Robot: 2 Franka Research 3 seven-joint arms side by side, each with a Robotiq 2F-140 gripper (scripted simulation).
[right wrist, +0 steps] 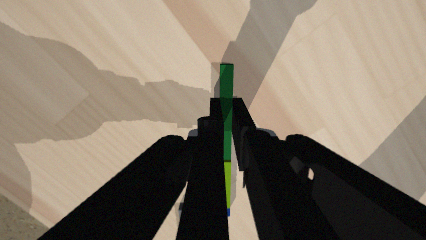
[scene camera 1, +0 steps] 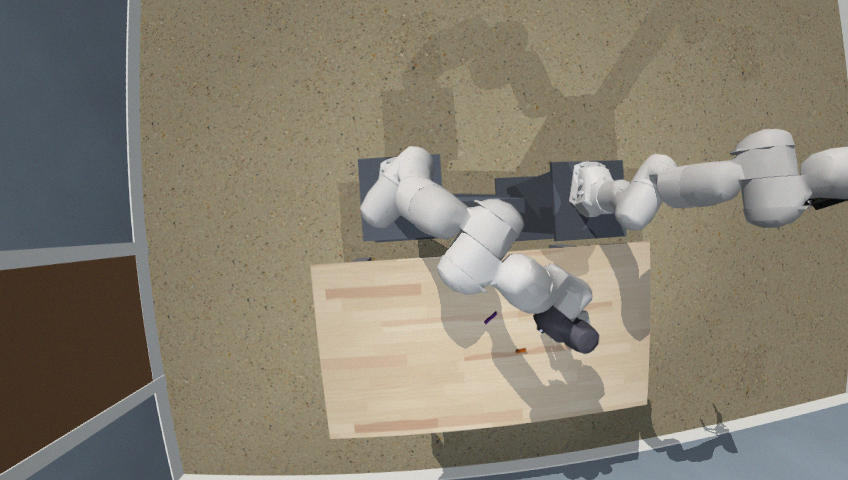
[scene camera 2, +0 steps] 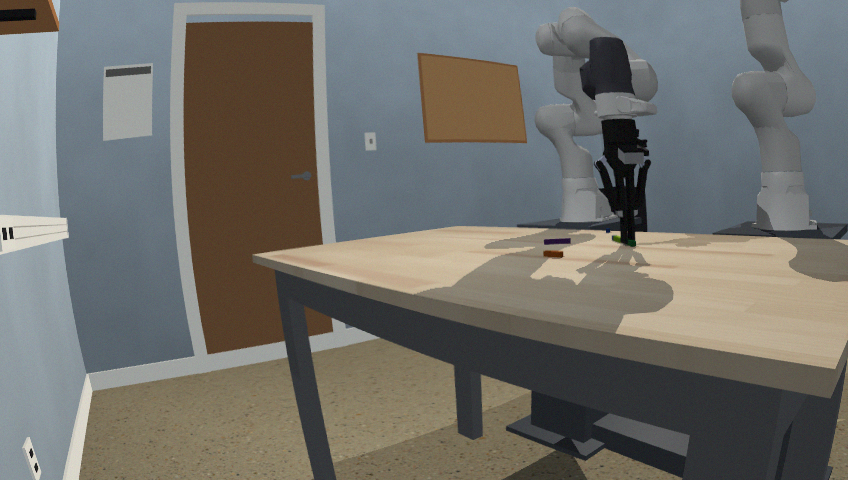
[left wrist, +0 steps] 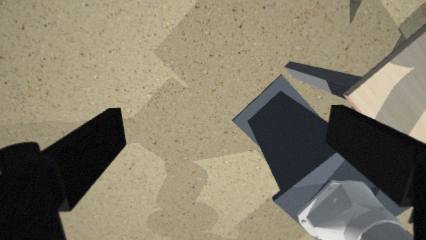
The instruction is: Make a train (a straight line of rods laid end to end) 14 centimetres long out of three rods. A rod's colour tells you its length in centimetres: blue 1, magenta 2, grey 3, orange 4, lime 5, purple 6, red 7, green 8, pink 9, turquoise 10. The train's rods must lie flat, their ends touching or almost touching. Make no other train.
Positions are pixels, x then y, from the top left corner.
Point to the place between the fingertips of my right gripper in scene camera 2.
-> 628, 242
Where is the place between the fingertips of my left gripper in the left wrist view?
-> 225, 125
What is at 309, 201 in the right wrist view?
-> My right gripper.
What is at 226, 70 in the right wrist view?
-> A green rod.
